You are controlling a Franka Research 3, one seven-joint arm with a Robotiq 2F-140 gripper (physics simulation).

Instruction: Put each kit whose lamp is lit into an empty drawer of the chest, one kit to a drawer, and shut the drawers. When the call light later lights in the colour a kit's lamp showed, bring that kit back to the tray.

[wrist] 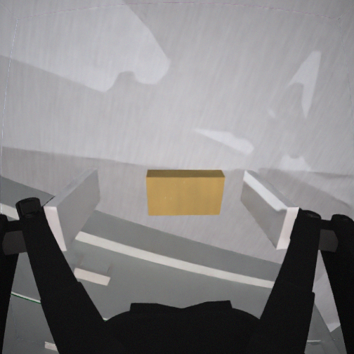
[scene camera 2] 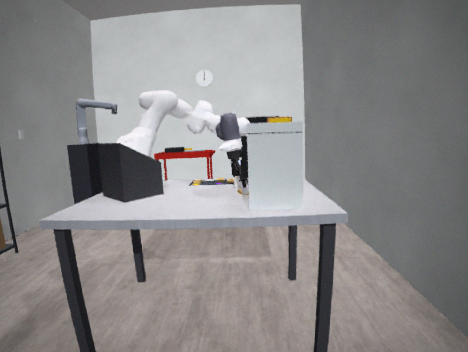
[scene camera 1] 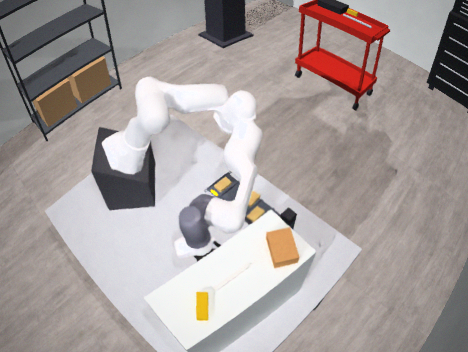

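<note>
My gripper [scene camera 2: 239, 189] [wrist: 171, 184] is open, pointing down close to the chest's drawer front. An orange-yellow kit [scene camera 2: 243, 192] [wrist: 185, 195] lies on the table between the spread fingers, with a gap on each side. The white chest [scene camera 1: 227, 280] [scene camera 2: 275, 172] stands at the table's right; light handle strips on its grey front show in the wrist view. Behind the arm, the dark tray [scene camera 1: 231, 192] holds kits [scene camera 1: 222, 184] [scene camera 1: 256, 214]. A bright yellow round spot [scene camera 1: 214, 192] shows at one tray kit. A purple glint [scene camera 2: 219, 184] shows at the tray.
A brown box [scene camera 1: 282, 247], a yellow block [scene camera 1: 202, 306] and a thin pale rod [scene camera 1: 234, 276] lie on the chest. A small black box [scene camera 1: 288, 217] stands behind the chest. The arm's dark base block [scene camera 1: 124, 182] is at the table's left. A red cart [scene camera 1: 336, 70] stands beyond.
</note>
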